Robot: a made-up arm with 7 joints. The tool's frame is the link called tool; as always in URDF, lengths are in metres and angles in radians.
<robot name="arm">
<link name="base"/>
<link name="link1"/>
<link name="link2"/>
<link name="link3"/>
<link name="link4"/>
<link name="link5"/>
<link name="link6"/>
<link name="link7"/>
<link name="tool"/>
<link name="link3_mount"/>
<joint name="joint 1" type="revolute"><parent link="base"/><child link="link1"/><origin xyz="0 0 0.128" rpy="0 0 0"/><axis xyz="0 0 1"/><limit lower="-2.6" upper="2.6" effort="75" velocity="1.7"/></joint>
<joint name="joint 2" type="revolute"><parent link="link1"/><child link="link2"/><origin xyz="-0.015 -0.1 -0.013" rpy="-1.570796 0 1.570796"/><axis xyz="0 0 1"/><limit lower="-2.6" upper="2.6" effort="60" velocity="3"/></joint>
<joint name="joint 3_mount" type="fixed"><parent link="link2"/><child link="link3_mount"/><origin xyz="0.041 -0.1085 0.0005" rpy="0 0 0"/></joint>
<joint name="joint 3" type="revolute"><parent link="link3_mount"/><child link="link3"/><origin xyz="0.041 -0.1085 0.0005" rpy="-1.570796 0 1.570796"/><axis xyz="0 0 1"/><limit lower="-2.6" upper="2.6" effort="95" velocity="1.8"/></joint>
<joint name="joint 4" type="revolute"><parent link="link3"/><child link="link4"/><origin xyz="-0.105 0.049 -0.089" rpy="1.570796 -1.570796 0"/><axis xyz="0 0 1"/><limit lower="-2.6" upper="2.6" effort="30" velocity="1.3"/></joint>
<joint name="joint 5" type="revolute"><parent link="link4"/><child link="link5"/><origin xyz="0.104 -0.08 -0.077" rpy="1.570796 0 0"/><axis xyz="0 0 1"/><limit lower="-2.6" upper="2.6" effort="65" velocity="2.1"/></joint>
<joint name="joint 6" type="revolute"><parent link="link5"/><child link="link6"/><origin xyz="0.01 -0.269 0.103" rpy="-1.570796 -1.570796 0"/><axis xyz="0 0 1"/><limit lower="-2.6" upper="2.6" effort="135" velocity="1.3"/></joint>
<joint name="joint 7" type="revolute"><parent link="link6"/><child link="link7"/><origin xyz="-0.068 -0.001 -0.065" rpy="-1.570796 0 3.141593"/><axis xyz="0 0 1"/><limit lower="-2.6" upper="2.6" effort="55" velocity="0.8"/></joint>
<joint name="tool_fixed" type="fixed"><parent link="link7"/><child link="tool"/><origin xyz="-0.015 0.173 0.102" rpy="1.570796 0 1.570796"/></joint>
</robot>
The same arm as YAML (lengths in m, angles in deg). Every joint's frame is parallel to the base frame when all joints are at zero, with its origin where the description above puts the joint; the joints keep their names.
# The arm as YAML. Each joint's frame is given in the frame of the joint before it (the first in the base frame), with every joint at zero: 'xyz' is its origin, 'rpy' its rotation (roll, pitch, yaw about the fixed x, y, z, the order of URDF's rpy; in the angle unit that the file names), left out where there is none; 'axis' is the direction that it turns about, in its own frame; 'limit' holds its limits. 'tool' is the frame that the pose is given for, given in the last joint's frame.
units:
  length: m
  angle: deg
joints:
  - name: joint 1
    type: revolute
    origin:
      xyz: [0.0, 0.0, 0.128]
    axis: [0.0, 0.0, 1.0]
    limit:
      lower: -148.97
      upper: 148.97
  - name: joint 2
    type: revolute
    origin:
      xyz: [-0.015, -0.1, -0.013]
    axis: [-1.0, 0.0, 0.0]
    limit:
      lower: -148.97
      upper: 148.97
  - name: joint 3
    type: revolute
    origin:
      xyz: [-0.001, 0.082, 0.217]
    axis: [0.0, -1.0, 0.0]
    limit:
      lower: -148.97
      upper: 148.97
  - name: joint 4
    type: revolute
    origin:
      xyz: [0.049, 0.089, 0.105]
    axis: [-1.0, 0.0, 0.0]
    limit:
      lower: -148.97
      upper: 148.97
  - name: joint 5
    type: revolute
    origin:
      xyz: [0.077, -0.104, -0.08]
    axis: [0.0, 0.0, -1.0]
    limit:
      lower: -148.97
      upper: 148.97
  - name: joint 6
    type: revolute
    origin:
      xyz: [0.269, -0.01, -0.103]
    axis: [-1.0, 0.0, 0.0]
    limit:
      lower: -148.97
      upper: 148.97
  - name: joint 7
    type: revolute
    origin:
      xyz: [0.065, 0.001, 0.068]
    axis: [0.0, 1.0, 0.0]
    limit:
      lower: -148.97
      upper: 148.97
tool:
  origin:
    xyz: [0.173, 0.102, -0.015]
    rpy: [0.0, 0.0, 0.0]

